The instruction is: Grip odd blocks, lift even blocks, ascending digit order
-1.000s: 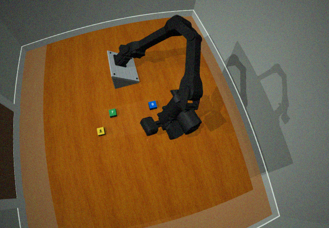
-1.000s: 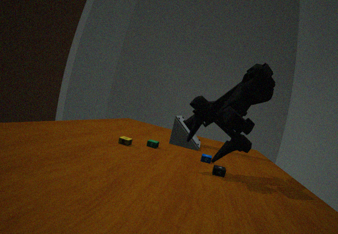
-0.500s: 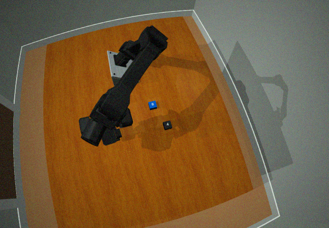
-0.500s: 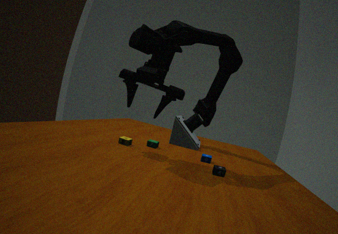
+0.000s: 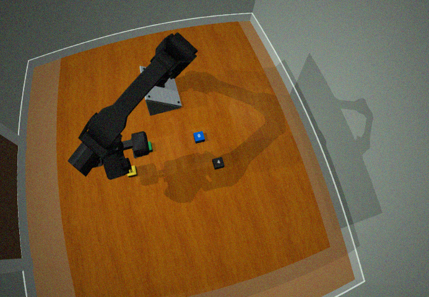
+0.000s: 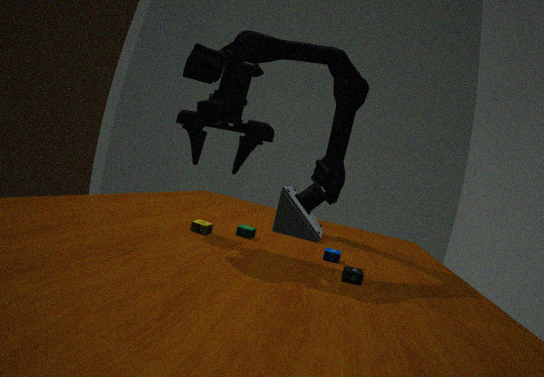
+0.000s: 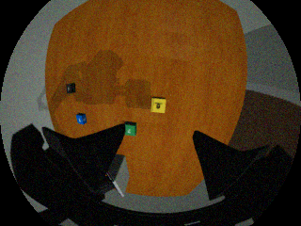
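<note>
Now: gripper tip 260 mm to the right of the blue block, 110 mm above it and 60 mm past it. Also, from my gripper tip: black block 290 mm to the left, 110 mm below, 50 mm ahead; green block 110 mm below, 70 mm to the left, 70 mm behind; yellow block 110 mm below.
</note>
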